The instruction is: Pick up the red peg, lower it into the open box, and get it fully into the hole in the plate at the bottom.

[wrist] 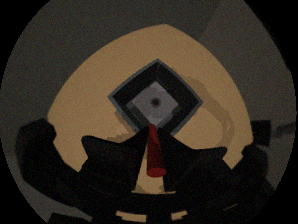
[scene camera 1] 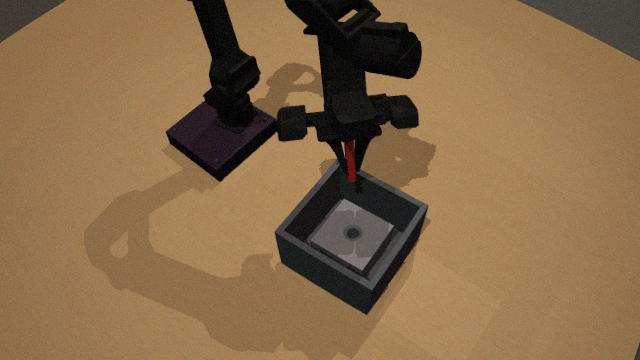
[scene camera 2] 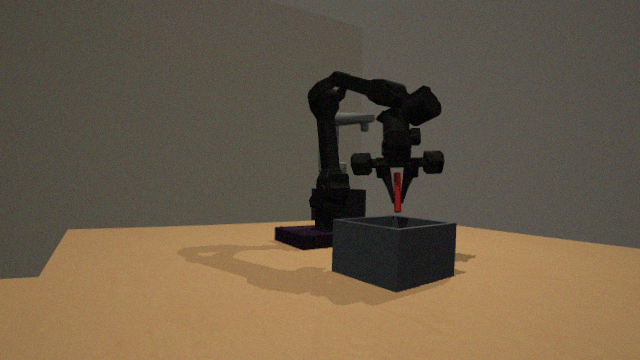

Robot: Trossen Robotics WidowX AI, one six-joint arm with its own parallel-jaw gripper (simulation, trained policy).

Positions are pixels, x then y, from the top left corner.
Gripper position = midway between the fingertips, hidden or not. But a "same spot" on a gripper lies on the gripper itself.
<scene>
my gripper: wrist; scene camera 1 351, 171; scene camera 2
grey box: wrist 156, 71; scene camera 1 406, 213; scene camera 2 396, 253
light grey plate: wrist; scene camera 1; not seen in scene camera 2 (hidden by the grey box)
same spot on my gripper: (scene camera 2: 410, 171) = (wrist: 113, 142)
same spot on light grey plate: (wrist: 155, 94) = (scene camera 1: 356, 245)
</scene>
